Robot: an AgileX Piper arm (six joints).
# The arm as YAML. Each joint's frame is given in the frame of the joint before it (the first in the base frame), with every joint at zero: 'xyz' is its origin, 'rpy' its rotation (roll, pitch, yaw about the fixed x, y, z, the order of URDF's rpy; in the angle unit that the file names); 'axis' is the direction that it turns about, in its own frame. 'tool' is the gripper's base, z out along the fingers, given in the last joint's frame.
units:
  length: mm
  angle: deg
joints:
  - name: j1
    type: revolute
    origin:
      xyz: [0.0, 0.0, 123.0]
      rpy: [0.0, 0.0, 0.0]
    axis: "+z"
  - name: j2
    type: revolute
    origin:
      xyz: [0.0, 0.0, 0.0]
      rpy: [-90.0, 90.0, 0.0]
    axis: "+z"
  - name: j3
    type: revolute
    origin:
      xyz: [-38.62, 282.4, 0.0]
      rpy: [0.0, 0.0, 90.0]
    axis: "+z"
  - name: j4
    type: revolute
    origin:
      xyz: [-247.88, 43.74, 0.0]
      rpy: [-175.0, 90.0, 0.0]
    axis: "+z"
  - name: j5
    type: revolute
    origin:
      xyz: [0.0, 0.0, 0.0]
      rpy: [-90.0, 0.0, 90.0]
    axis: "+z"
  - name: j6
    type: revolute
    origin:
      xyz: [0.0, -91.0, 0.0]
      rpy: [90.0, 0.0, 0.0]
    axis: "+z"
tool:
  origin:
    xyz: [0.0, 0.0, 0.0]
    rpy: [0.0, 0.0, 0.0]
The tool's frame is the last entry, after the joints.
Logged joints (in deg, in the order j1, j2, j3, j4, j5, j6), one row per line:
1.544 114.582 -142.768 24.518 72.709 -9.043
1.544 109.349 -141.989 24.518 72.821 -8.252
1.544 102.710 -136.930 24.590 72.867 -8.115
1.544 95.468 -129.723 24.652 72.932 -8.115
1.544 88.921 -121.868 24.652 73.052 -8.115
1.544 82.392 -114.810 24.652 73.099 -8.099
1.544 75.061 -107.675 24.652 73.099 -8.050
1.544 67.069 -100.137 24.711 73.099 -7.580
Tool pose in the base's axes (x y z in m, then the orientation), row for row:
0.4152 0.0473 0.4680 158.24 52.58 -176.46
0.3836 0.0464 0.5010 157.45 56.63 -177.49
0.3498 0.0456 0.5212 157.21 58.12 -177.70
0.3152 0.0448 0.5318 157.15 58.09 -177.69
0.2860 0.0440 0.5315 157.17 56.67 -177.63
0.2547 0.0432 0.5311 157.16 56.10 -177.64
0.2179 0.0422 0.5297 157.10 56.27 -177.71
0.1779 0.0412 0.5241 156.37 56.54 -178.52
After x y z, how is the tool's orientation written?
As angles about the fixed x, y, z axes (roll, pitch, yaw), in degrees.
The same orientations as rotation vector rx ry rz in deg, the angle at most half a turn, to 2 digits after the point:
-15.84 125.46 26.11
-15.73 121.38 25.69
-15.87 119.88 25.56
-15.91 119.90 25.63
-15.75 121.30 25.90
-15.66 121.86 26.01
-15.65 121.68 26.00
-15.24 121.33 26.26

